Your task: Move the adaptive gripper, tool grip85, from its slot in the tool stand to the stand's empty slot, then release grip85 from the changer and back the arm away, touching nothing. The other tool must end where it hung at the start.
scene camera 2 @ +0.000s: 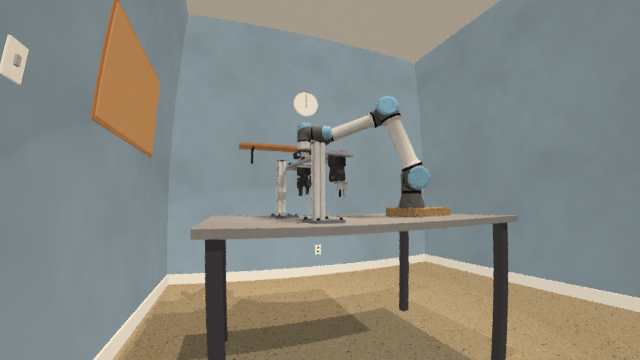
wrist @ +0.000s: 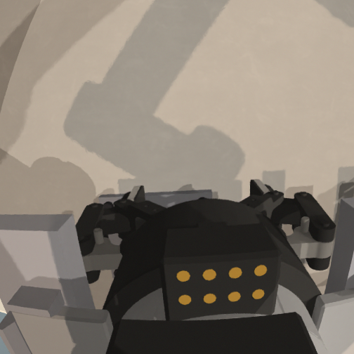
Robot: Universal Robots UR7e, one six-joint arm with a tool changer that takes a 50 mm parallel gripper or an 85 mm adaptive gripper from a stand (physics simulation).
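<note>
The adaptive gripper grip85 hangs upright below the arm's wrist, with its two fingers spread and empty. In the wrist view, gold contacts show on its black block between the grey stand parts. The wrist end is low, directly above grip85 at the tool stand. Whether the changer is locked to grip85 cannot be told. The other tool, the parallel gripper, hangs in the stand to the right in the scene view, apart from the wrist. The stand's empty slot cannot be made out.
The stand's second post rises at the left on the table. An orange-brown shelf with a dark bracket is behind the stand. The arm's base stands on a wooden block at the right.
</note>
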